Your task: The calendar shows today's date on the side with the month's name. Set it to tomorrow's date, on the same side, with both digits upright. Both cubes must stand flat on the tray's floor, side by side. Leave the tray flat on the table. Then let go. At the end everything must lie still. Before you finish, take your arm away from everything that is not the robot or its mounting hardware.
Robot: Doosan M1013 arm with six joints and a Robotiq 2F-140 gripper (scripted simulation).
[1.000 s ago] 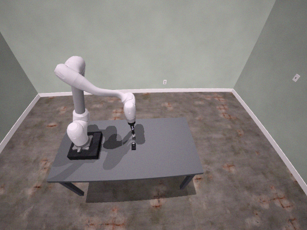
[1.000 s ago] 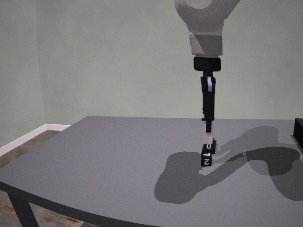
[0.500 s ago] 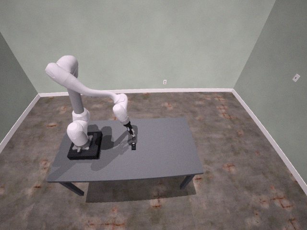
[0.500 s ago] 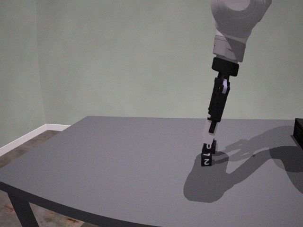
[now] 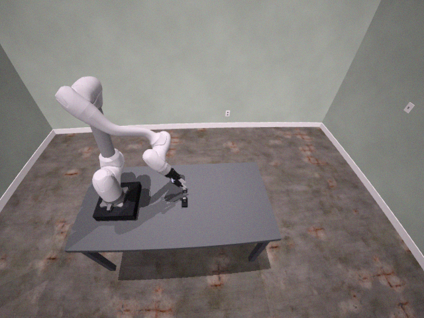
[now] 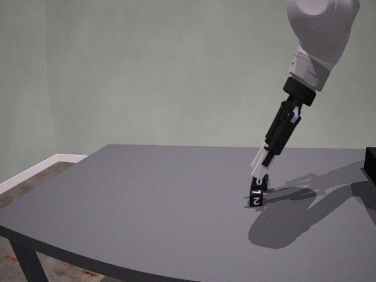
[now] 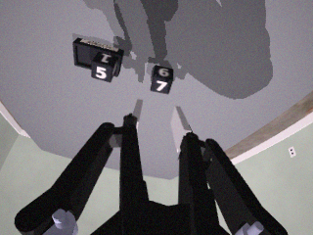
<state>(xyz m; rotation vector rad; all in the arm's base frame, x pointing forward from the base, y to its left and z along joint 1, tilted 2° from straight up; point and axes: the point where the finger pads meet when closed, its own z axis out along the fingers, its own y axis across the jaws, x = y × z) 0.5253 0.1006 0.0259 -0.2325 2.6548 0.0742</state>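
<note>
The black number cube lies 10 mm ahead of my hand and 90 mm below it. From my hand the other things lie so: tray: 20 mm ahead, 110 mm to the right, 100 mm below.
</note>
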